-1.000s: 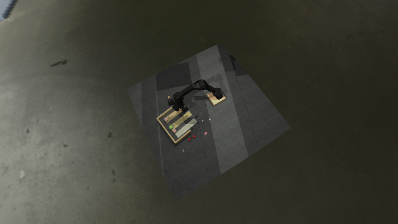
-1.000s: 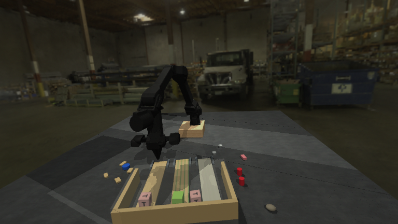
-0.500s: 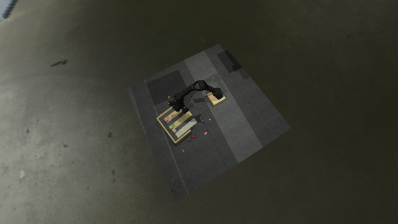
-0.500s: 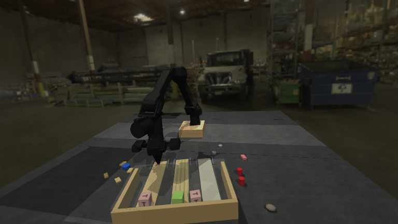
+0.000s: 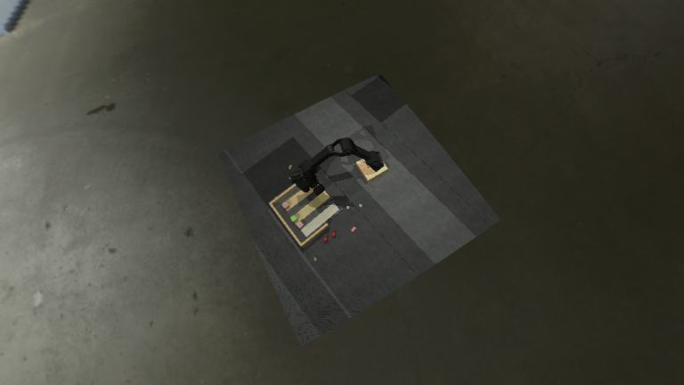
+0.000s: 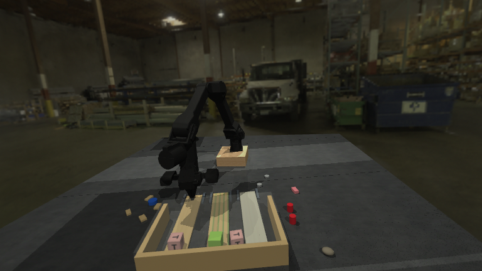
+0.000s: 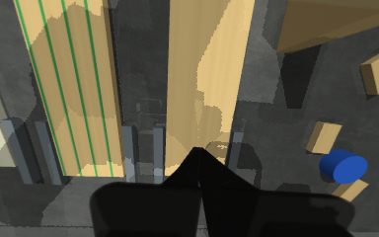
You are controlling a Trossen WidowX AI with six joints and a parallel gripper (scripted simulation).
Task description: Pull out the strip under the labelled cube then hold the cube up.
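Now: the tan strip 10 cm ahead of my gripper tip. The rest, counted from my gripper tip: blue disc (14 cm to the right); grey pebble (24 cm ahead, 37 cm to the left); pink block (3 cm behind, 36 cm to the left).
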